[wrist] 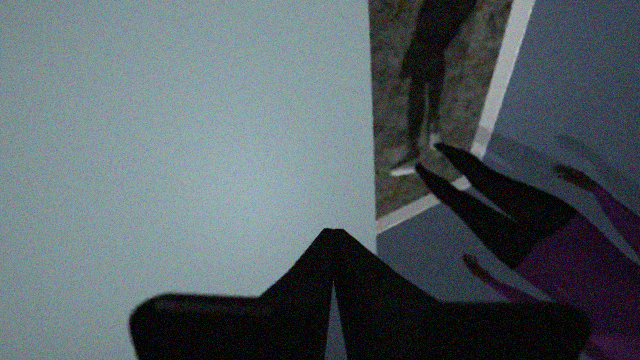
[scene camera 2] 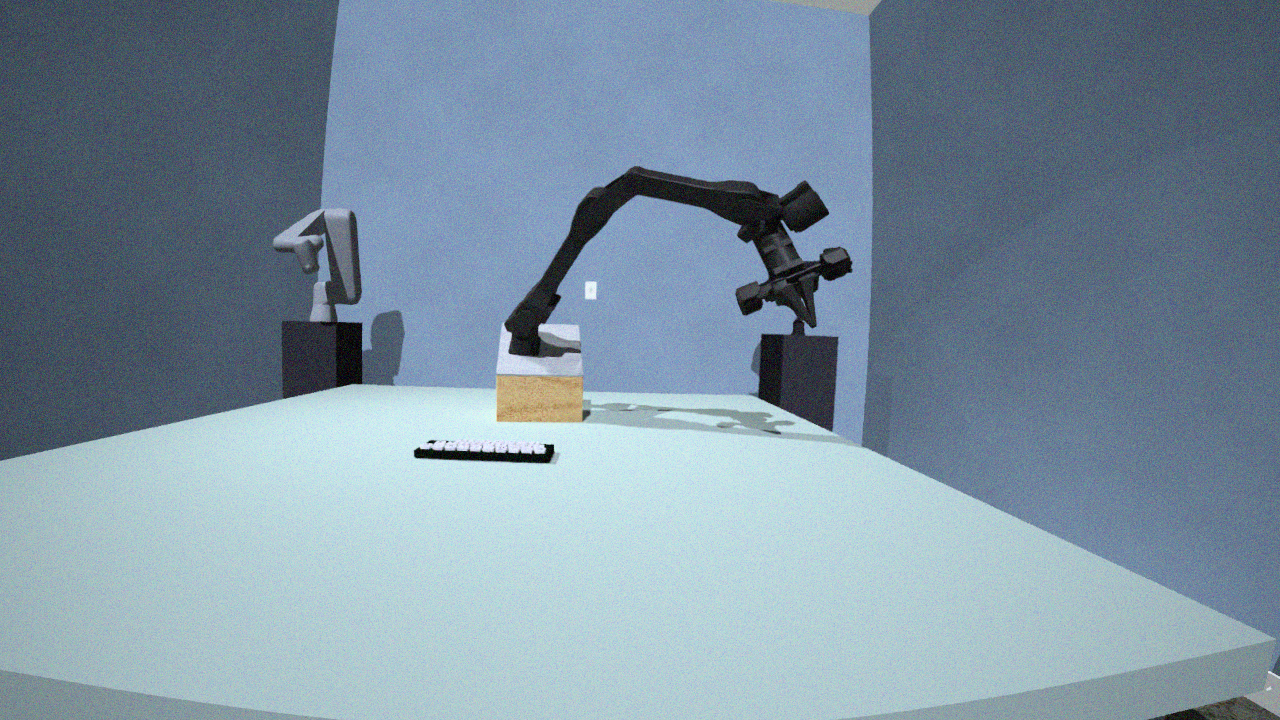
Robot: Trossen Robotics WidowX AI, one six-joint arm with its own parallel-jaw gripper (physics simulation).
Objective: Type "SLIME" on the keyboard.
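Pixels of known places: gripper, fingertip midpoint: [wrist: 332, 238] [scene camera 2: 814, 326]; arm's base at its link origin: [scene camera 2: 524, 345].
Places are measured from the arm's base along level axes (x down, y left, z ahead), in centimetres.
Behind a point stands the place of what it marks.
A black keyboard [scene camera 2: 484, 452] {x 14.3, y -1.2, z 37.1 cm} with pale keys lies flat on the pale table [scene camera 2: 626, 555] {x 15.6, y 16.9, z 66.7 cm} [wrist: 175, 150] {x 15.6, y 38.5, z 41.6 cm}, in front of the arm's base in the scene view. Its key letters are too small to read there, and the keyboard does not show in the wrist view. My gripper [scene camera 2: 812, 324] {x -5.5, y 48.1, z 37.2 cm} [wrist: 332, 238] {x -5.5, y 48.1, z 37.2 cm} is shut, with its two black fingertips touching and no object between them. It hangs high above the table, far to the right of the keyboard in the scene view, near the table's right edge.
The arm's base stands on a wooden block [scene camera 2: 539, 397] {x 10.4, y 4.0, z 6.9 cm}. Behind the table are a dark pedestal [scene camera 2: 308, 358] with a grey robot arm [scene camera 2: 342, 259] and another dark pedestal [scene camera 2: 805, 376]. A person in purple [wrist: 585, 255] shows beyond the table edge.
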